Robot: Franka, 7 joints.
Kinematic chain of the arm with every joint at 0, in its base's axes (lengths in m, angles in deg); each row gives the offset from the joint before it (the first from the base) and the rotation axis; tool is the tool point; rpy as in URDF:
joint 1: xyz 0 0 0.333 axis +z
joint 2: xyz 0 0 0 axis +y
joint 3: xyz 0 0 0.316 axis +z
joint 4: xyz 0.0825 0 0 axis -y
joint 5: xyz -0.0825 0 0.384 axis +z
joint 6: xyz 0 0 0 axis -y
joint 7: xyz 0.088 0 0 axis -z
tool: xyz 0 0 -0.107 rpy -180 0 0
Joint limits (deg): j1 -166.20..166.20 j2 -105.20..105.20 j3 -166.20..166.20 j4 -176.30..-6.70 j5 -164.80..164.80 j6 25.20..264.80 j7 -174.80..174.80
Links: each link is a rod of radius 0.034 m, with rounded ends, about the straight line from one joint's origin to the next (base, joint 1, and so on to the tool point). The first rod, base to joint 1, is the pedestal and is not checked.
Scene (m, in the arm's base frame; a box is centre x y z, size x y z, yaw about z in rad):
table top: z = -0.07
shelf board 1: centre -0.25 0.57 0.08 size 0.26 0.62 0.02 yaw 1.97
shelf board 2: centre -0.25 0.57 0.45 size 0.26 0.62 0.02 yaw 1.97
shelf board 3: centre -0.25 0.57 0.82 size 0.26 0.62 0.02 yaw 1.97
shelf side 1: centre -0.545 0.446 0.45 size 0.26 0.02 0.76 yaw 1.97
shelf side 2: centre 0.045 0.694 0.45 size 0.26 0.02 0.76 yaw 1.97
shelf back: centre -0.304 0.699 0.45 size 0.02 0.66 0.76 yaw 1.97
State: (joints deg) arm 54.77 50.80 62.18 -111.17 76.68 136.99 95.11
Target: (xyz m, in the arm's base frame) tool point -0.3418 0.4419 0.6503
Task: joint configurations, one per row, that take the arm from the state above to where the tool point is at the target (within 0.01 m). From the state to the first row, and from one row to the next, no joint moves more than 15 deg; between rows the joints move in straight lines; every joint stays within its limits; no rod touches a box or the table.
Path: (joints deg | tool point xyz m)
1: 51.21 45.05 69.27 -122.63 67.54 143.62 91.45 | -0.2735 0.5044 0.2611
2: 47.64 39.29 76.36 -134.10 58.39 150.24 87.79 | -0.2880 0.4304 0.2596
3: 44.08 33.54 83.45 -145.56 49.25 156.87 84.13 | -0.2886 0.3573 0.2465
4: 40.51 27.79 90.54 -157.03 40.11 163.49 80.47 | -0.2745 0.2869 0.2241
5: 37.80 38.19 98.90 -151.06 48.11 149.48 84.13 | -0.3313 0.2704 0.2903
6: 35.09 48.60 107.26 -145.09 56.11 135.47 87.79 | -0.3603 0.2605 0.3935
7: 32.39 59.01 115.63 -139.11 64.11 121.46 91.45 | -0.3432 0.2600 0.5211
8: 29.68 69.41 123.99 -133.14 72.12 107.45 95.11 | -0.2679 0.2666 0.6503
9: 36.20 60.61 115.71 -120.08 74.49 114.83 95.11 | -0.3140 0.3599 0.6468
10: 42.72 51.80 107.43 -107.02 76.86 122.20 95.11 | -0.3418 0.4419 0.6503

